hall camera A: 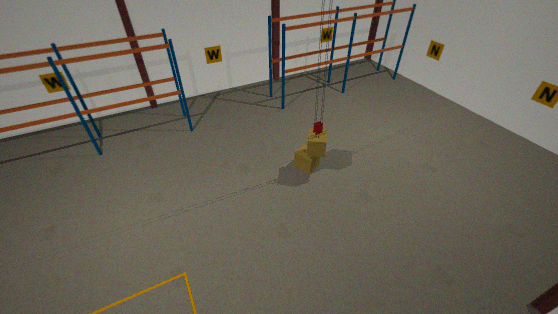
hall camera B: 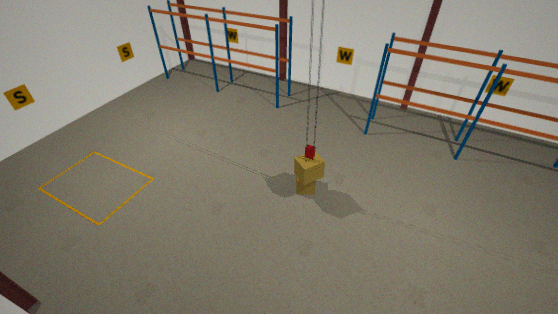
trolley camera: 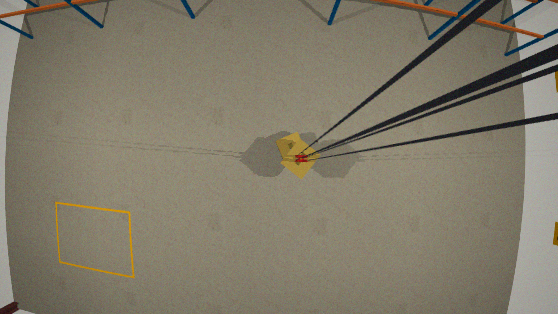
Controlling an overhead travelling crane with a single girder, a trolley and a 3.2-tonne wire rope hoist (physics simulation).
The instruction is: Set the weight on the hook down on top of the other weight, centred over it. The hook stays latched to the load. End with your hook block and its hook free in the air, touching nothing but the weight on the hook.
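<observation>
My hook block is red and hangs on its ropes, with the hook latched to a yellow weight. This weight hangs upright above the floor. The other yellow weight stands on the floor, partly hidden by the hung one. The hung weight is off centre from it, to the right in hall camera A and to the lower right in the trolley view, and is turned differently. Whether the two touch cannot be told.
Blue and orange racks stand along the wall marked W; more of them show at the top of the trolley view. A yellow marked rectangle lies on the floor away from the weights. Shadows fall on both sides of the weights.
</observation>
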